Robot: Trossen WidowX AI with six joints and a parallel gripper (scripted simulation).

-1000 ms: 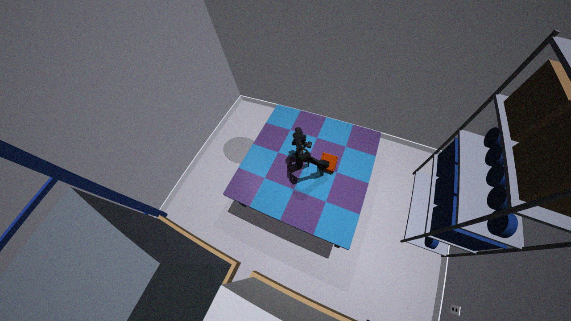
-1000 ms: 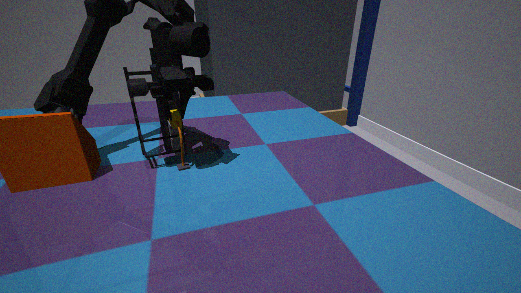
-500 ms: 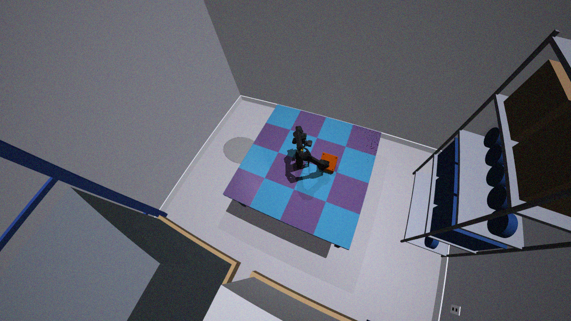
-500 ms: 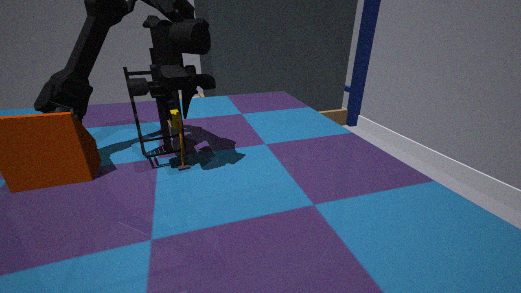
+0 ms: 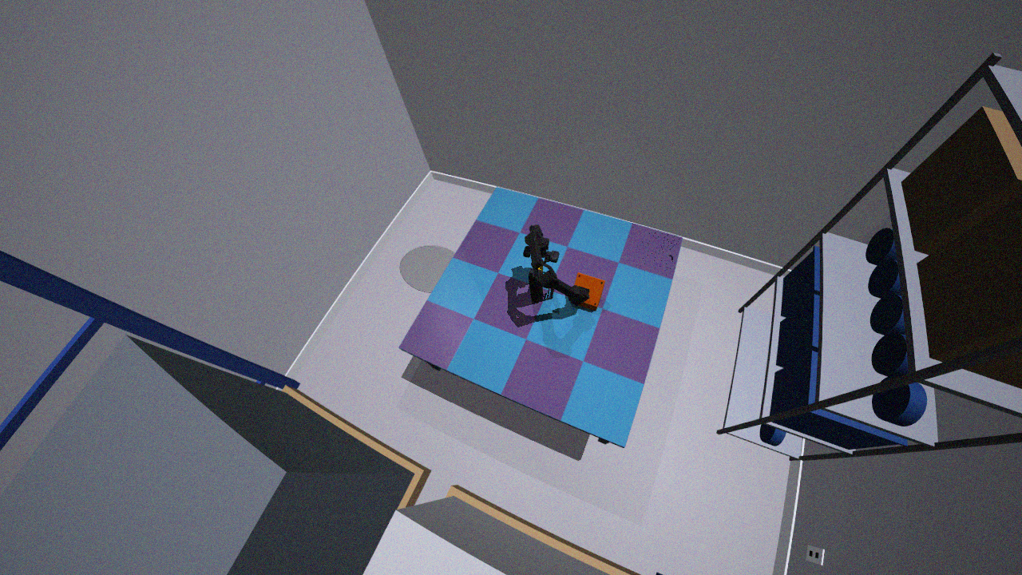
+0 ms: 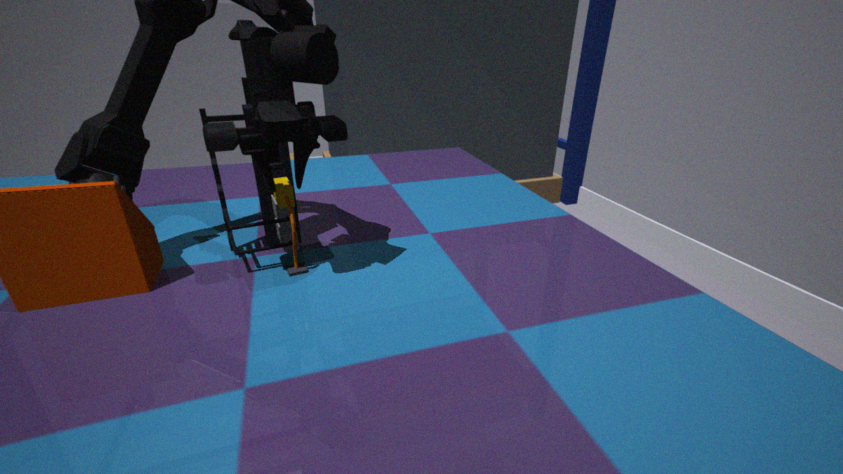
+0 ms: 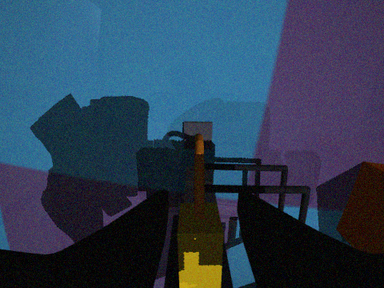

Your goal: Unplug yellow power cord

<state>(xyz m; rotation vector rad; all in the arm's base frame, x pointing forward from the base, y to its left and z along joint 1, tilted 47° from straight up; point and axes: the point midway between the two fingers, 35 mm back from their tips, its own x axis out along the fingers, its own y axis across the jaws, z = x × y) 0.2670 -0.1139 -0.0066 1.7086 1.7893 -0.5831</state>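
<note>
The yellow plug is 10 mm behind my gripper tip, 60 mm to the left of it and 10 mm below it.
</note>
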